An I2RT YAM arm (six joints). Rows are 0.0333 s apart.
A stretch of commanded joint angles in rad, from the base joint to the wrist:
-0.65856, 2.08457, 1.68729, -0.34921, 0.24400, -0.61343
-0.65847, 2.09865, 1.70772, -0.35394, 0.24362, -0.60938
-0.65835, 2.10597, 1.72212, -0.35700, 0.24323, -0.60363
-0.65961, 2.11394, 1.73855, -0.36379, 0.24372, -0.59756
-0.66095, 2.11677, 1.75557, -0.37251, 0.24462, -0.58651
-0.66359, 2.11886, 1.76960, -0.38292, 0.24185, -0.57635
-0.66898, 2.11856, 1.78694, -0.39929, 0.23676, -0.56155
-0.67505, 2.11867, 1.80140, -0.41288, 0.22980, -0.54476
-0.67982, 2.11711, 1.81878, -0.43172, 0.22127, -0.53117
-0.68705, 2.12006, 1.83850, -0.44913, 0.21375, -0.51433
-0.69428, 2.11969, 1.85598, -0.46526, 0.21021, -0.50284
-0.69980, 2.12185, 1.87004, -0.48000, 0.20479, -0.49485
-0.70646, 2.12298, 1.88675, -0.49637, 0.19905, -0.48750
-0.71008, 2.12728, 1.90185, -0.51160, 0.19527, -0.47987
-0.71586, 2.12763, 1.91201, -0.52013, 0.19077, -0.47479
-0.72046, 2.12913, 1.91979, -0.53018, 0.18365, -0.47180
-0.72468, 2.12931, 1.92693, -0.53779, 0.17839, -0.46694
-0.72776, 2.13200, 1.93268, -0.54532, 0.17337, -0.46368
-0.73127, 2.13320, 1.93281, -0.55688, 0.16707, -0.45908
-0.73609, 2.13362, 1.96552, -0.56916, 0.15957, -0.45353
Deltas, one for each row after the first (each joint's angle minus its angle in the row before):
0.00009, 0.01408, 0.02043, -0.00473, -0.00038, 0.00405
0.00012, 0.00732, 0.01440, -0.00306, -0.00039, 0.00575
-0.00126, 0.00797, 0.01643, -0.00679, 0.00049, 0.00607
-0.00134, 0.00283, 0.01702, -0.00872, 0.00090, 0.01105
-0.00264, 0.00209, 0.01403, -0.01041, -0.00277, 0.01016
-0.00539, -0.00030, 0.01734, -0.01637, -0.00509, 0.01480
-0.00607, 0.00011, 0.01446, -0.01359, -0.00696, 0.01679
-0.00477, -0.00156, 0.01738, -0.01884, -0.00853, 0.01359
-0.00723, 0.00295, 0.01972, -0.01741, -0.00752, 0.01684
-0.00723, -0.00037, 0.01748, -0.01613, -0.00354, 0.01149
-0.00552, 0.00216, 0.01406, -0.01474, -0.00542, 0.00799
-0.00666, 0.00113, 0.01671, -0.01637, -0.00574, 0.00735
-0.00362, 0.00430, 0.01510, -0.01523, -0.00378, 0.00763
-0.00578, 0.00035, 0.01016, -0.00853, -0.00450, 0.00508
-0.00460, 0.00150, 0.00778, -0.01005, -0.00712, 0.00299
-0.00422, 0.00018, 0.00714, -0.00761, -0.00526, 0.00486
-0.00308, 0.00269, 0.00575, -0.00753, -0.00502, 0.00326
-0.00351, 0.00120, 0.00013, -0.01156, -0.00630, 0.00460
-0.00482, 0.00042, 0.03271, -0.01228, -0.00750, 0.00555

